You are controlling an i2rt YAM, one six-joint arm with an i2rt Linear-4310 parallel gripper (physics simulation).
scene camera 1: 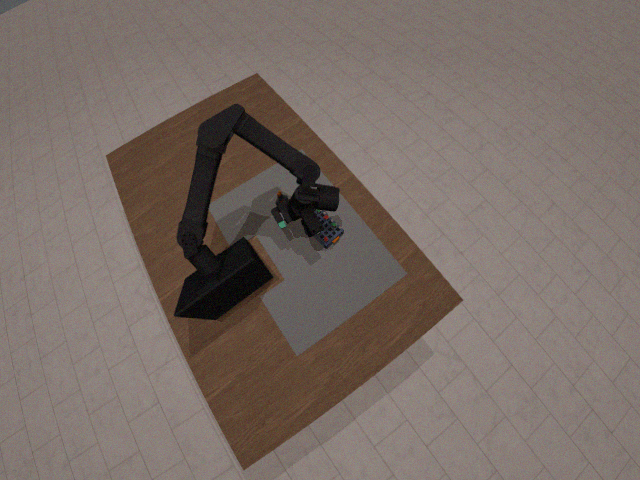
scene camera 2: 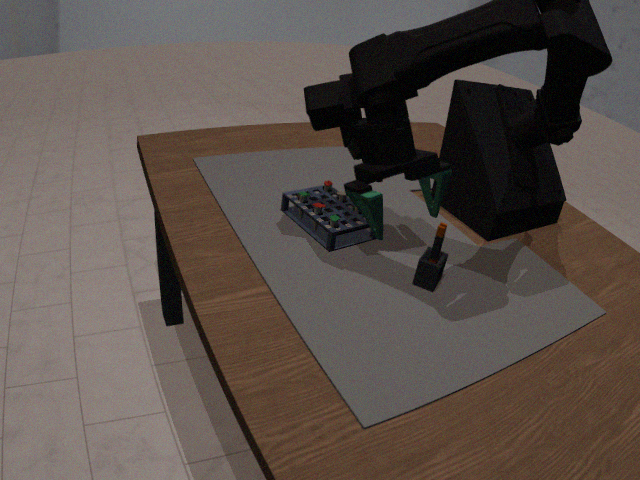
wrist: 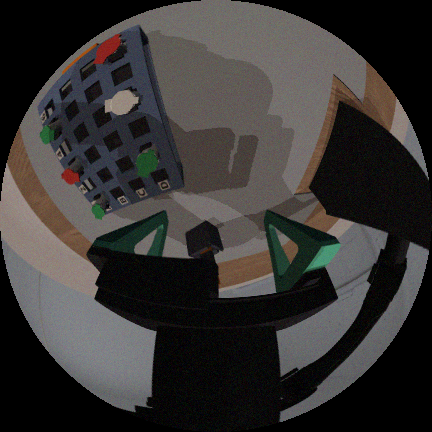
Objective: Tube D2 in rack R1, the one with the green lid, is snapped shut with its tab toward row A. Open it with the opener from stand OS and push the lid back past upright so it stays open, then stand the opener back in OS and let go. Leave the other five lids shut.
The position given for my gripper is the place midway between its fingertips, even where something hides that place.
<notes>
My gripper (scene camera 2: pixel 407 227) is open, with nothing in its grasp. Further things: a dark stand (wrist: pixel 200 237) and a grey mat (scene camera 1: pixel 322 288).
My gripper also shows in the wrist view (wrist: pixel 215 215). The grey mat is seen too in the wrist view (wrist: pixel 245 99).
</notes>
